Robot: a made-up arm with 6 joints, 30 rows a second.
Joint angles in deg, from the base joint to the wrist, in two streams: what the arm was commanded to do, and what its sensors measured. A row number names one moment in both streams.
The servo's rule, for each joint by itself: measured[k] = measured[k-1] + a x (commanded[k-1-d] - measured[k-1]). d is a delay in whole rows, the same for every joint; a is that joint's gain. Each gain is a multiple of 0.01, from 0.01 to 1. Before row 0 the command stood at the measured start. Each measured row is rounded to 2 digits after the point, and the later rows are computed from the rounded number. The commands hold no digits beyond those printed.
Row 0, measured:
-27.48, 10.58, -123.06, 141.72, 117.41, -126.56
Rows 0 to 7, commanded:
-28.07, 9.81, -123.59, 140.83, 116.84, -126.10
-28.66, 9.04, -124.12, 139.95, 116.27, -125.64
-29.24, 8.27, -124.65, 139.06, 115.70, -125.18
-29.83, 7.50, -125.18, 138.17, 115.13, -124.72
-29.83, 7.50, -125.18, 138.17, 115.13, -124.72
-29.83, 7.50, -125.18, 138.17, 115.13, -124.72
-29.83, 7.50, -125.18, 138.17, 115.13, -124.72
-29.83, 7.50, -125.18, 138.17, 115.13, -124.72
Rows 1 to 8, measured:
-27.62, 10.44, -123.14, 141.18, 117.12, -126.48
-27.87, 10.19, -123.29, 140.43, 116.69, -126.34
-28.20, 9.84, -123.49, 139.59, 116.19, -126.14
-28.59, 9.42, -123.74, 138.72, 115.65, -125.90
-28.89, 9.07, -123.96, 138.38, 115.38, -125.70
-29.12, 8.79, -124.14, 138.25, 115.25, -125.53
-29.29, 8.56, -124.30, 138.20, 115.19, -125.39
-29.42, 8.37, -124.43, 138.18, 115.16, -125.28
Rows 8 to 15, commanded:
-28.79, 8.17, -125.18, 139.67, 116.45, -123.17
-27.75, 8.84, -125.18, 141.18, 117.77, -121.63
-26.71, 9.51, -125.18, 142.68, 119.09, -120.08
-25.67, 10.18, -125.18, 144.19, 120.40, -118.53
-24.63, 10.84, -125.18, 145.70, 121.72, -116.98
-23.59, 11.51, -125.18, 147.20, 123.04, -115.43
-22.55, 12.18, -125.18, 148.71, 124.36, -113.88
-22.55, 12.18, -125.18, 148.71, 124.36, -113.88
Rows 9 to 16, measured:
-29.27, 8.33, -124.54, 139.09, 115.82, -124.92
-28.91, 8.42, -124.64, 140.36, 116.81, -124.36
-28.38, 8.62, -124.72, 141.78, 117.97, -123.63
-27.73, 8.90, -124.79, 143.25, 119.21, -122.76
-26.99, 9.25, -124.85, 144.74, 120.49, -121.78
-26.17, 9.66, -124.90, 146.24, 121.79, -120.70
-25.30, 10.11, -124.94, 147.75, 123.10, -119.54
-24.64, 10.48, -124.98, 148.34, 123.74, -118.58

